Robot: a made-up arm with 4 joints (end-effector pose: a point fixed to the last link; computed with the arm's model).
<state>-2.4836 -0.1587 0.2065 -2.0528</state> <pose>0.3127 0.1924 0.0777 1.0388 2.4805 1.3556</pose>
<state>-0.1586 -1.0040 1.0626 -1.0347</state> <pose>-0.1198 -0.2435 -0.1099 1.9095 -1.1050 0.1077</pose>
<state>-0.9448 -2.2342 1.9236 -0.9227</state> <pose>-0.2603 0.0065 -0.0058 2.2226 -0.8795 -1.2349</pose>
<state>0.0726 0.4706 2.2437 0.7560</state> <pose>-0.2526 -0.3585 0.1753 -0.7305 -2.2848 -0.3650</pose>
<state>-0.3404 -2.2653 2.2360 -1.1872</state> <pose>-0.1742 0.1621 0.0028 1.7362 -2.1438 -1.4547</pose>
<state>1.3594 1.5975 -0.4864 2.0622</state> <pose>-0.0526 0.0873 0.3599 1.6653 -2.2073 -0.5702</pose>
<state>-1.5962 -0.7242 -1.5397 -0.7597</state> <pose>0.3339 -0.0381 -0.0310 -0.4079 2.1293 0.9465</pose>
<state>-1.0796 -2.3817 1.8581 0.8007</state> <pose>-0.2858 -0.1477 0.1424 0.7725 0.5041 -1.0196</pose>
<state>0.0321 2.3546 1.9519 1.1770</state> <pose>-0.2488 -0.0211 0.4562 1.6565 2.0083 -1.3637</pose>
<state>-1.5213 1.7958 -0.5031 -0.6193</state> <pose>-0.0425 -0.0949 0.5581 -0.9862 -0.6712 0.8475</pose>
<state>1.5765 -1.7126 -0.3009 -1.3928</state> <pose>0.0118 0.1384 -0.1121 2.4731 -1.8400 0.0128</pose>
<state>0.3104 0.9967 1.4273 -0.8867</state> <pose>-0.2597 -0.2621 0.4829 -0.2136 -0.7945 0.8627</pose>
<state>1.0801 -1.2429 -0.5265 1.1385</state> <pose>-0.2392 -0.0648 0.0588 0.1888 0.1157 -0.5866</pose>
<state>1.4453 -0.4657 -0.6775 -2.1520</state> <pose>-0.3103 0.1259 0.0350 2.5747 -1.3556 -1.0791</pose>
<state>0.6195 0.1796 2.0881 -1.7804</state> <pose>-0.2865 -0.2798 0.2192 0.4654 -1.3445 1.3645</pose>
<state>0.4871 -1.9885 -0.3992 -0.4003</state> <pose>-0.0807 0.0547 -0.1220 2.3404 -0.2165 0.1284</pose>
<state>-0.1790 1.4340 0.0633 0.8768</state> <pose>-0.1490 -0.0199 0.4664 -2.2963 -0.2833 0.1131</pose>
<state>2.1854 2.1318 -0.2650 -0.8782</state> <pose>0.1715 0.0316 0.5172 -0.7065 1.4147 -2.1033</pose>
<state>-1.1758 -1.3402 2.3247 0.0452</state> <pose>-0.0869 -0.1769 -0.1283 1.3766 -1.0592 -0.7266</pose>
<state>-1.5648 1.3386 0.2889 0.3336</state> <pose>0.0492 -0.1841 0.5255 -1.0816 -1.5207 1.2945</pose>
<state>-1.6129 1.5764 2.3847 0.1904</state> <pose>0.2614 -0.1850 0.5261 -0.8597 1.8924 -1.5662</pose>
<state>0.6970 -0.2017 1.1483 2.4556</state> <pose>-0.2538 -0.0510 0.1367 -2.1647 0.3904 -1.7688</pose>
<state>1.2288 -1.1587 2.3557 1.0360</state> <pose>-0.0652 0.1972 -0.0516 0.6383 1.0210 2.5465</pose>
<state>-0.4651 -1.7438 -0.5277 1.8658</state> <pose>-0.0255 -0.1333 0.0635 -0.0903 -0.1509 0.9776</pose>
